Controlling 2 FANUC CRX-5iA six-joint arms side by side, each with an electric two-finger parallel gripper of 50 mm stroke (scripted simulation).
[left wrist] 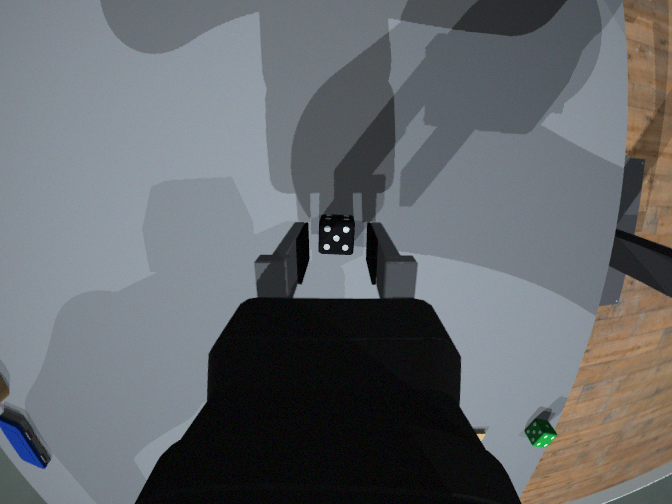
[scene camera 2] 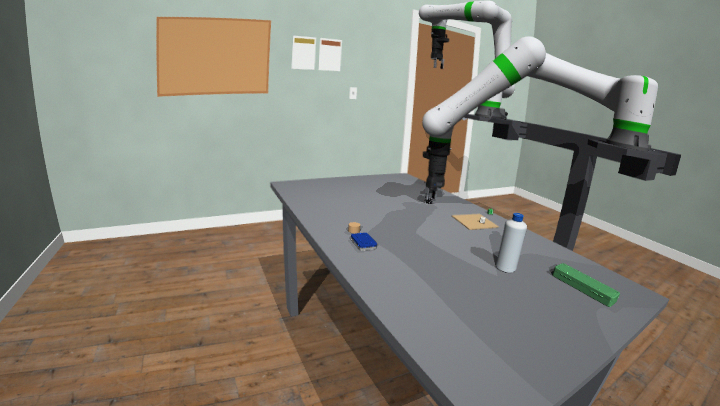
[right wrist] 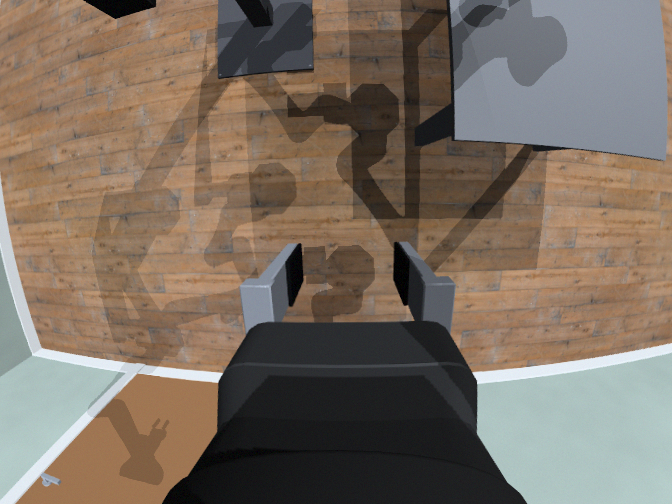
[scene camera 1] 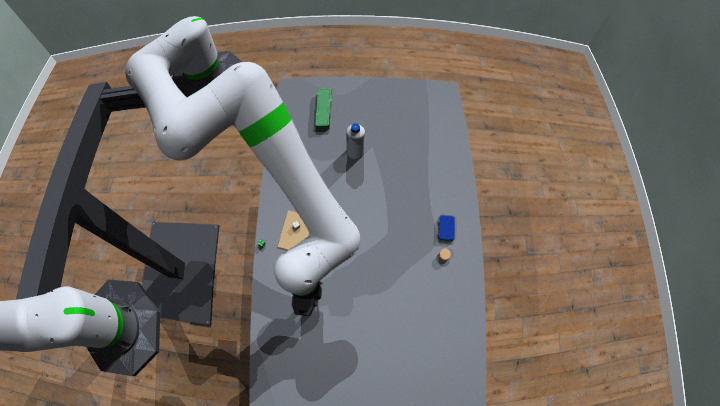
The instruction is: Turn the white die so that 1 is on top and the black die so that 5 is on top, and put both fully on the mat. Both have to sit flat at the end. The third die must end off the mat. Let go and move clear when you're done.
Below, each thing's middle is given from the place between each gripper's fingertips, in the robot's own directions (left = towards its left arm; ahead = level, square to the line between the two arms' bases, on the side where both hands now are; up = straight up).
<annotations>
My left gripper is now 30 mm above the black die (left wrist: 336, 232). The rest, counted from my left hand: white bottle (scene camera 2: 514, 232) 50 mm ahead, 590 mm to the left, 40 mm above; then tan mat (scene camera 1: 290, 237) 80 mm behind, 240 mm to the left, 40 mm below; then green box (scene camera 2: 606, 295) 120 mm behind, 770 mm to the left, 20 mm below.
I see the black die 72 cm to the left of my right hand, 67 cm below it and 39 cm ahead of it. Round my right hand: tan mat 96 cm to the left, 68 cm below, 31 cm ahead.
</annotations>
